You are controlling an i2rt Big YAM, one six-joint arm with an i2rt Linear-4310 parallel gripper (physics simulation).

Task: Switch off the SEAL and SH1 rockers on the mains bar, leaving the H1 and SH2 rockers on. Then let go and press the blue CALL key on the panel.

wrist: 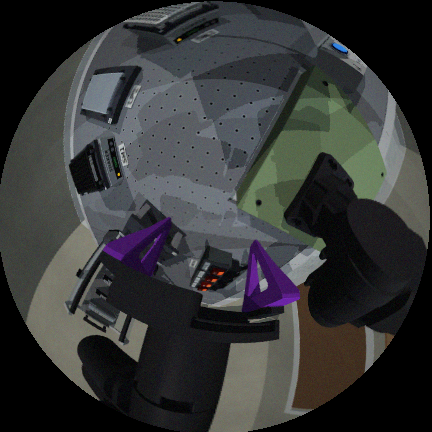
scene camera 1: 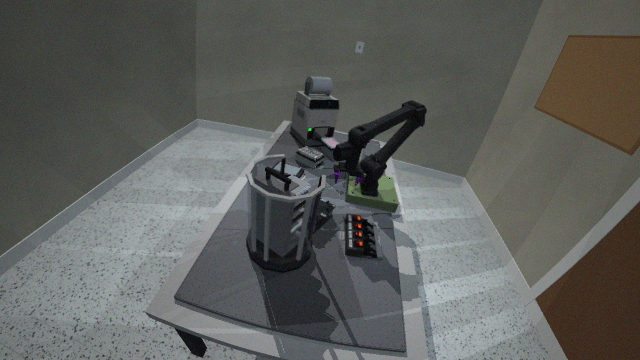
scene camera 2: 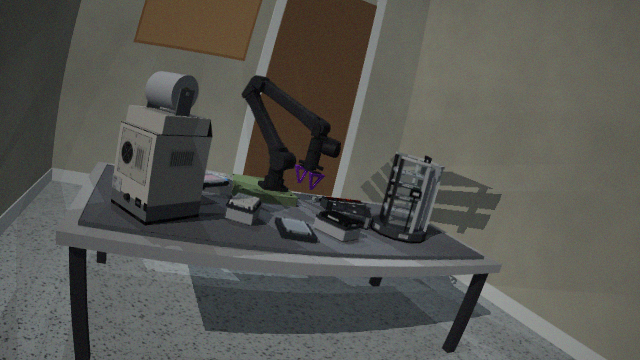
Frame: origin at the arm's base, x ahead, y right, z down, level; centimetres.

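Seen in the pictures: gripper, fingertip midpoint: (wrist: 211, 232) (scene camera 1: 345, 184) (scene camera 2: 304, 186); arm's base, origin of the base link: (wrist: 319, 196) (scene camera 1: 368, 189) (scene camera 2: 272, 187).
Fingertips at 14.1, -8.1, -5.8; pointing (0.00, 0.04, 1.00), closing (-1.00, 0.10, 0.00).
Note:
Pixels of each thing's top centre, then the offset from my fingertips to it, as dx, dy, dz. "spot": a spot on its surface instead.
- slatted round rack, middle of its top: (scene camera 1: 286, 168) (scene camera 2: 419, 154) (wrist: 92, 328) +24.6, -35.7, -25.2
- tall printer-like machine, middle of its top: (scene camera 2: 178, 73) (scene camera 1: 321, 77) +21.9, +66.3, -35.8
- shaker, surface spot: (wrist: 102, 165) spot: +22.4, +0.9, +5.1
- pale-topped pad, middle of its top: (wrist: 97, 91) (scene camera 2: 296, 225) (scene camera 1: 287, 168) +30.2, +16.3, +7.1
The black mains bar (scene camera 1: 352, 250) (scene camera 2: 345, 202) (wrist: 224, 256) lies on the table beside the green arm base. Its several rockers glow orange in scene camera 1; their labels are too small to read. My gripper (scene camera 1: 347, 182) (scene camera 2: 307, 184) (wrist: 211, 232) has purple fingers spread wide, open and empty. It hangs above the table in front of the arm base, apart from the mains bar. The blue key (wrist: 340, 48) shows on a grey panel (wrist: 345, 68) at the upper right of the wrist view, past the arm base.
A slatted round rack (scene camera 1: 253, 220) (scene camera 2: 400, 234) stands near the mains bar. The arm base (scene camera 1: 375, 200) (scene camera 2: 245, 187) (wrist: 320, 130) is green. A tall printer-like machine (scene camera 1: 312, 117) (scene camera 2: 175, 165) stands at the far end. A shaker (wrist: 102, 165) and a pale-topped pad (wrist: 104, 94) are along the table's side.

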